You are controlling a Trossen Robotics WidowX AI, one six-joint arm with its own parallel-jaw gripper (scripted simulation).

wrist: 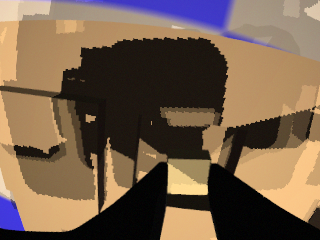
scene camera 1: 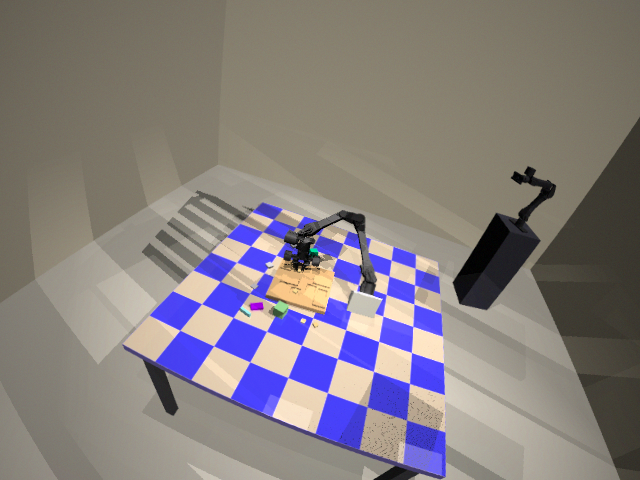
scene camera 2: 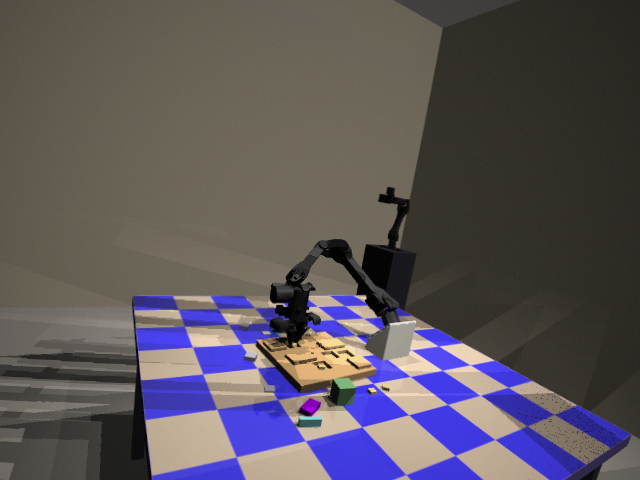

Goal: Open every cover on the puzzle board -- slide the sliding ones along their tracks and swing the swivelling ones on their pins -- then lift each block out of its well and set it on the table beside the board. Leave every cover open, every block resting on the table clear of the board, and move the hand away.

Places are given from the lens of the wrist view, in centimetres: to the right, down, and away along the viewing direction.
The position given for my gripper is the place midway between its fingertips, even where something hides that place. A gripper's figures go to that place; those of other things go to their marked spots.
my gripper (wrist: 187, 170): 1, 2, 9
tan wooden puzzle board (wrist: 166, 88): 0, -1, 8
